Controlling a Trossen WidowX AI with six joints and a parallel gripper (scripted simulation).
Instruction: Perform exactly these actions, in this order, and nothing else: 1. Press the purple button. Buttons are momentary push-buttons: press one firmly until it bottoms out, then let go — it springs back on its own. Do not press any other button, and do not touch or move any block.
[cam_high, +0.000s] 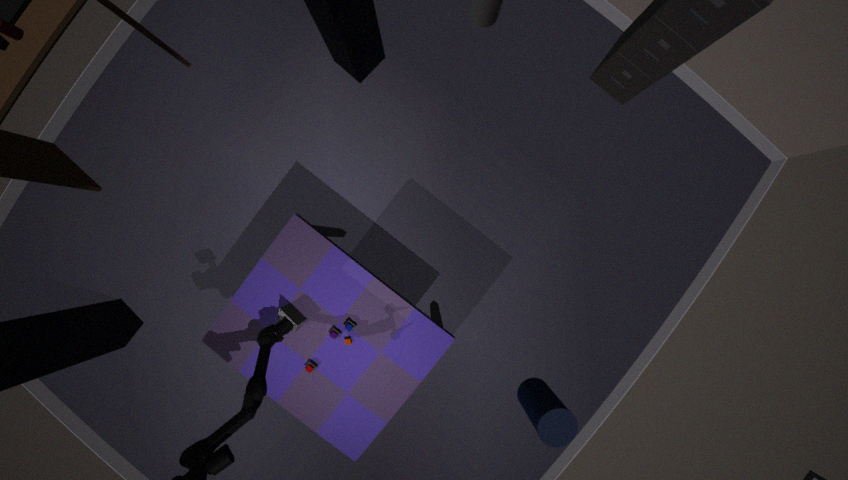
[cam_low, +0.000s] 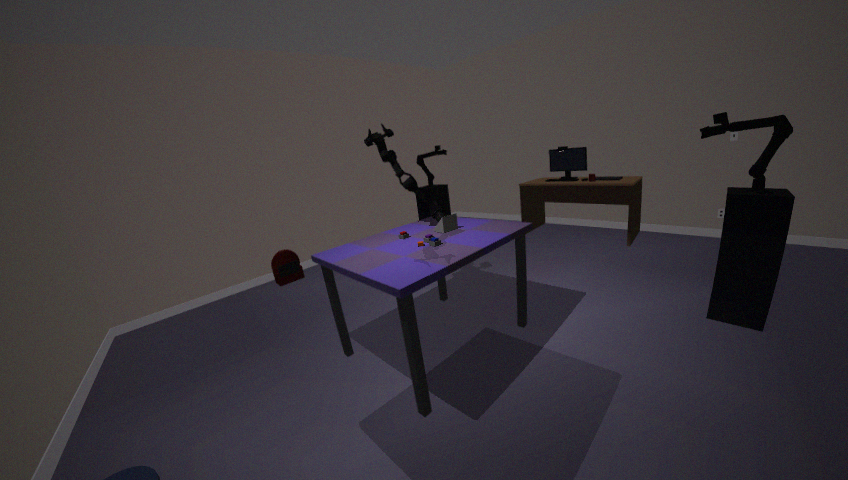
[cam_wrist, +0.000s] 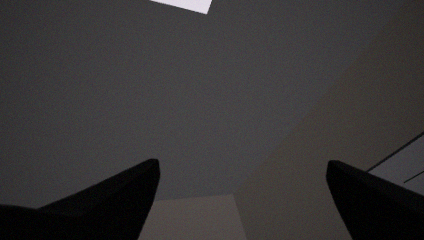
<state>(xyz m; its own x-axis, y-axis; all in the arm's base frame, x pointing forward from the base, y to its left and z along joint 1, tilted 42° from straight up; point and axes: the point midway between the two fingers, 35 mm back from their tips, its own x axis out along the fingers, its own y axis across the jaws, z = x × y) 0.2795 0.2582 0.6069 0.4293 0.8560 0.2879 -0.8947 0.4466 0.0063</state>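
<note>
Right now my gripper tip is 69 cm above the purple button, 30 cm to the right of it and 7 cm past it. The rest, counted from my gripper tip: red button 69 cm below, 7 cm to the left, 4 cm behind.
</note>
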